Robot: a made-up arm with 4 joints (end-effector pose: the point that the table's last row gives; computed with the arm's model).
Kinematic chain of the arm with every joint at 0, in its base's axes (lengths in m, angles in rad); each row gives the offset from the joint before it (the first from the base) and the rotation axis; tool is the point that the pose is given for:
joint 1: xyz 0 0 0.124 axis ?
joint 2: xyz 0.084 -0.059 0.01 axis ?
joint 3: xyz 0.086 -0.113 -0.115 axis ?
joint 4: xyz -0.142 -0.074 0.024 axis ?
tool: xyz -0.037 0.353 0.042
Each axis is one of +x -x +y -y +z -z.
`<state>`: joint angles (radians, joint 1 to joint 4).
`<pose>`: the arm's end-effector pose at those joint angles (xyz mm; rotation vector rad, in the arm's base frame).
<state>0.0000 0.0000 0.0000 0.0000</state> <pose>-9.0 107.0 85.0 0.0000 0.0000 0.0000</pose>
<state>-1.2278 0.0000 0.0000 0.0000</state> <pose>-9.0 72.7 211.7 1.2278 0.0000 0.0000</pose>
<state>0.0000 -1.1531 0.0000 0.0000</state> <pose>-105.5 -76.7 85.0 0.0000 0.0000 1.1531</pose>
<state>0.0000 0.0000 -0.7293 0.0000</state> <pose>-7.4 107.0 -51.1 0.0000 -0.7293 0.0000</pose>
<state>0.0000 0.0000 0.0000 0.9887</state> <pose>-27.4 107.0 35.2 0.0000 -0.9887 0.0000</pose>
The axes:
joint 1: -x
joint 2: -z
joint 3: +y
joint 4: -y

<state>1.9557 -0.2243 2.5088 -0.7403</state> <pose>287.9 -139.0 10.1 0.0530 -1.6034 2.4110</pose>
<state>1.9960 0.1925 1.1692 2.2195</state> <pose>113.5 -21.3 19.1 -1.8742 -0.8506 0.9355</pose>
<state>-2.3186 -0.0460 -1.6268 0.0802</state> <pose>109.7 139.3 401.0 1.6614 -0.8595 -1.8665</pose>
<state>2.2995 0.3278 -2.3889 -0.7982</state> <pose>262.4 -229.1 253.9 -1.9200 -1.1107 1.6888</pose>
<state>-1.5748 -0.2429 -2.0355 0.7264</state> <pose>186.7 294.9 262.7 0.6607 -2.1470 -2.0568</pose>
